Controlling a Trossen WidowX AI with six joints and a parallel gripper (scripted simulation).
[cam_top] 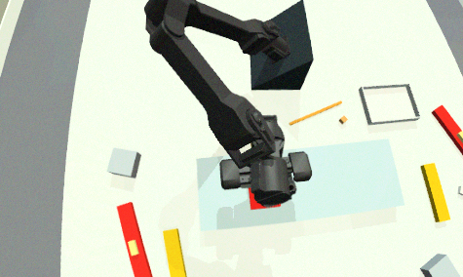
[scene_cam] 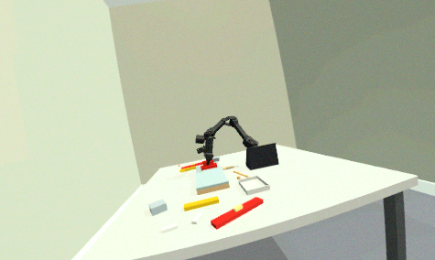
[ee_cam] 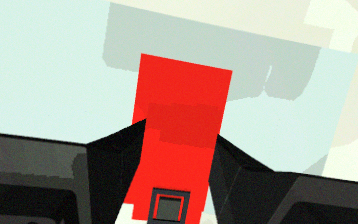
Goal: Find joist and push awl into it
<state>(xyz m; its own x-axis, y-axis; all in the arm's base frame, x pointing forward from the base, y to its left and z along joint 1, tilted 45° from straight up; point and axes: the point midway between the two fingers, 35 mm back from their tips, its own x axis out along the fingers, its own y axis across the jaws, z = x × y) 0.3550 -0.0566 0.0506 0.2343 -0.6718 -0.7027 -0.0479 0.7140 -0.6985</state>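
My gripper tip is 22 cm past the white-rimmed tray, 41 cm to the right of it and 5 cm above it. Also, from my gripper tip: awl: 19 cm behind, 2 cm to the right, 6 cm below; then red stud finder: 2 cm behind, 2 cm above; then thin orange stick: 21 cm behind, 18 cm to the left, 6 cm below.
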